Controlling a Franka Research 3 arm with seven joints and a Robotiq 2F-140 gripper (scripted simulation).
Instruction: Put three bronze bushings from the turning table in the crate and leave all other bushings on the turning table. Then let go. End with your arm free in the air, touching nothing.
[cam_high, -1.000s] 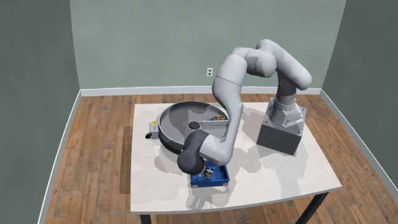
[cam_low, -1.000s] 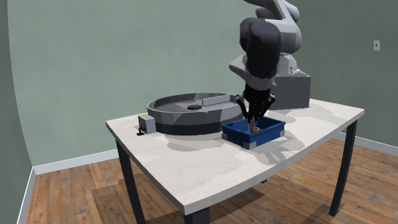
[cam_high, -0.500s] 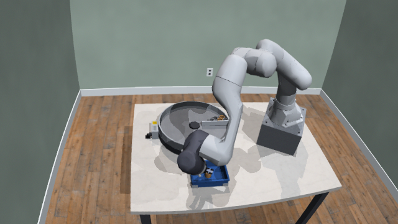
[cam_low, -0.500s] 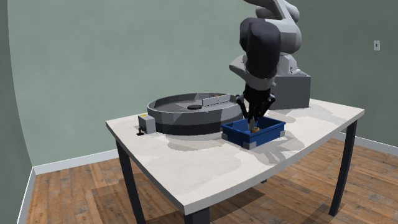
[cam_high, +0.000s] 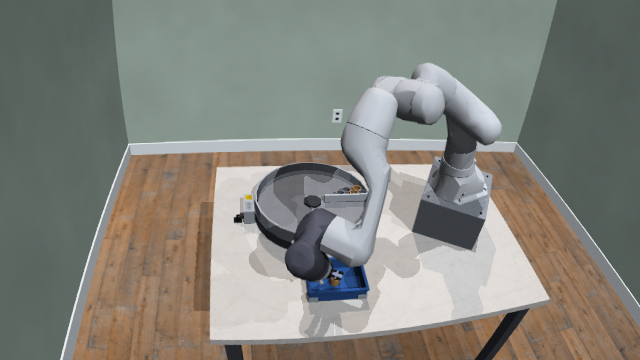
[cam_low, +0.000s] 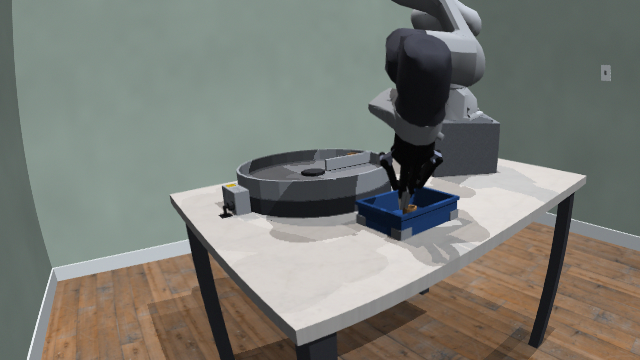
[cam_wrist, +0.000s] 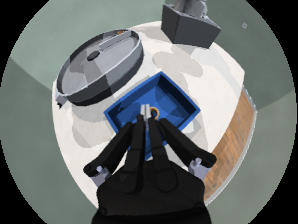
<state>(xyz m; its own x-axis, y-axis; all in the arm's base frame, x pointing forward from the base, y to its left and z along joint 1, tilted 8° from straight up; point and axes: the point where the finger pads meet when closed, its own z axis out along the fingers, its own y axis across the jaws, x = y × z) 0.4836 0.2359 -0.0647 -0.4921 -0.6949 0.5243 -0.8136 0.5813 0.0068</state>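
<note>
My hand is 20 mm past the blue crate and 40 mm above it.
</note>
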